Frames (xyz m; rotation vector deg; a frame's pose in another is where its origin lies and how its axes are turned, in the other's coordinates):
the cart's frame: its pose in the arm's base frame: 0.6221 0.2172 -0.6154 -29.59 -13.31 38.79
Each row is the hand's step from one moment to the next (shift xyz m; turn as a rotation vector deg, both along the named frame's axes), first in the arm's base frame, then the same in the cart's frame.
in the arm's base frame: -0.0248 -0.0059 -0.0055 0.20 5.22 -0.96
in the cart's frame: -0.0229 0.0123 0.0022 3.50 3.84 1.09
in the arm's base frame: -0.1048 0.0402 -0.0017 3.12 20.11 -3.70
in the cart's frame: -0.0536 0.0836 0.0522 15.27 13.55 3.32
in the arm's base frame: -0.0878 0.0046 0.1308 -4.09 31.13 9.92
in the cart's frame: -0.0586 -0.0186 0.1451 17.48 17.54 21.71
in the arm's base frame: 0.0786 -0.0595 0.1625 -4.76 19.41 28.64
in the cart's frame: 0.0276 -0.1669 0.0867 10.10 0.32 33.43
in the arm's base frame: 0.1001 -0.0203 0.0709 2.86 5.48 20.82
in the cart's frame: 0.0657 -0.1044 0.0158 6.55 -8.86 18.72
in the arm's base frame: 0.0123 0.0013 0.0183 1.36 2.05 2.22
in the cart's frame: 0.0109 -0.0154 0.0115 2.45 -0.54 2.16
